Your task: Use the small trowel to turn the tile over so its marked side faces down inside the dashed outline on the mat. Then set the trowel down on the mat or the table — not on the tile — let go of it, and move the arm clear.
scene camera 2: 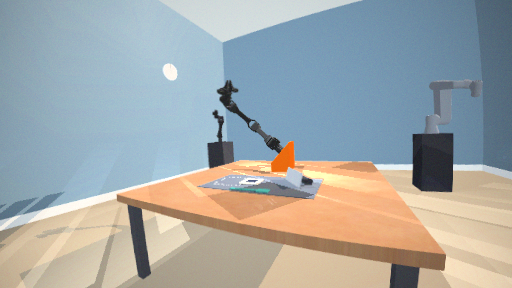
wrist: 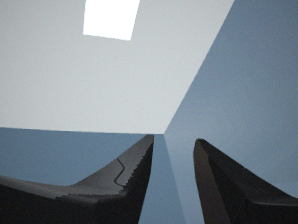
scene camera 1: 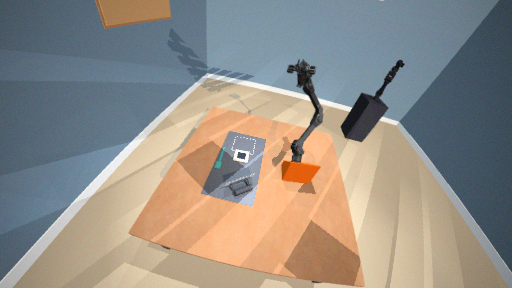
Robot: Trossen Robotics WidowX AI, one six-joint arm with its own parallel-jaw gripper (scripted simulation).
Labels:
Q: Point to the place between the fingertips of the gripper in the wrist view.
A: At 174, 144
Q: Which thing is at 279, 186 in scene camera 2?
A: A grey mat.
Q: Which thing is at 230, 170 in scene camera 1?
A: A grey mat.

